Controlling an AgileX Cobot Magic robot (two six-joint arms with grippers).
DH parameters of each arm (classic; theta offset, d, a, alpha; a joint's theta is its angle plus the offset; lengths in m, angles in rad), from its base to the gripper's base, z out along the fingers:
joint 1: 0 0.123 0 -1.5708
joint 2: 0.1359 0 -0.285 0
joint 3: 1.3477 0 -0.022 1.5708
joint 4: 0 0.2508 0 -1.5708
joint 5: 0 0 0.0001 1.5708
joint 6: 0 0.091 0 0
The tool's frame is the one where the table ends.
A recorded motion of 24 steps. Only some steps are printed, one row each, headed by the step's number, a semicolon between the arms.
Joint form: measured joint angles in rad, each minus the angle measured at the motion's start. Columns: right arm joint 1, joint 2, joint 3, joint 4, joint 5, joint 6; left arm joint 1, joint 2, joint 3, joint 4, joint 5, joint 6.
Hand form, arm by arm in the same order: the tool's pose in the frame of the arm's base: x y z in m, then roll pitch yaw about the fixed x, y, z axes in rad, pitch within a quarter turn. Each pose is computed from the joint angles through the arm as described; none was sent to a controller.
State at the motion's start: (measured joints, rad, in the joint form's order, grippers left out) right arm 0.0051 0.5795 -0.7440 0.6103 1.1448 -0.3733; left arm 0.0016 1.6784 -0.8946 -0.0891 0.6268 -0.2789
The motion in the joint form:
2: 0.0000 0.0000 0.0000 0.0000 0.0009 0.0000; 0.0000 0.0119 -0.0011 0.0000 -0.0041 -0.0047
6: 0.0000 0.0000 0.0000 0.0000 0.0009 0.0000; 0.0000 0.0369 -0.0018 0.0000 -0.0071 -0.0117
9: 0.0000 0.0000 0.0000 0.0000 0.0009 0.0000; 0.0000 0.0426 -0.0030 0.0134 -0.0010 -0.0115
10: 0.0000 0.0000 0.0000 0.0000 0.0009 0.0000; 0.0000 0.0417 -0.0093 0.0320 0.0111 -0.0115
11: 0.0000 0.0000 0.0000 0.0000 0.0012 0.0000; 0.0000 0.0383 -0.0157 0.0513 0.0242 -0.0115
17: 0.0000 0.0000 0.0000 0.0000 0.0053 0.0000; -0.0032 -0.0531 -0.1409 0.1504 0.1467 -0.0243
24: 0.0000 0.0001 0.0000 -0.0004 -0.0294 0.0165; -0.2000 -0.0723 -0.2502 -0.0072 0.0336 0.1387
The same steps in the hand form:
2: 0.0752 0.0479 0.3372 2.6721 0.8016 -3.0230; 0.2987 -0.0043 0.1643 -3.0073 0.2091 -2.7762
6: 0.0752 0.0479 0.3372 2.6721 0.8016 -3.0230; 0.3000 -0.0042 0.1570 -3.0139 0.1883 -2.7705
9: 0.0752 0.0479 0.3372 2.6721 0.8016 -3.0230; 0.2999 -0.0036 0.1554 -3.0269 0.1819 -2.7824
10: 0.0752 0.0479 0.3372 2.6721 0.8016 -3.0230; 0.3003 -0.0026 0.1568 -3.0413 0.1819 -2.7980
11: 0.0752 0.0479 0.3372 2.6721 0.8013 -3.0228; 0.3005 -0.0016 0.1589 -3.0559 0.1834 -2.8139
17: 0.0749 0.0480 0.3370 2.6724 0.7979 -3.0203; 0.3107 0.0034 0.2143 -3.1048 0.2964 -2.8720
24: 0.0774 0.0472 0.3387 2.6544 0.8190 -3.0628; 0.3289 -0.0716 0.2546 -2.9575 0.5122 -3.0916

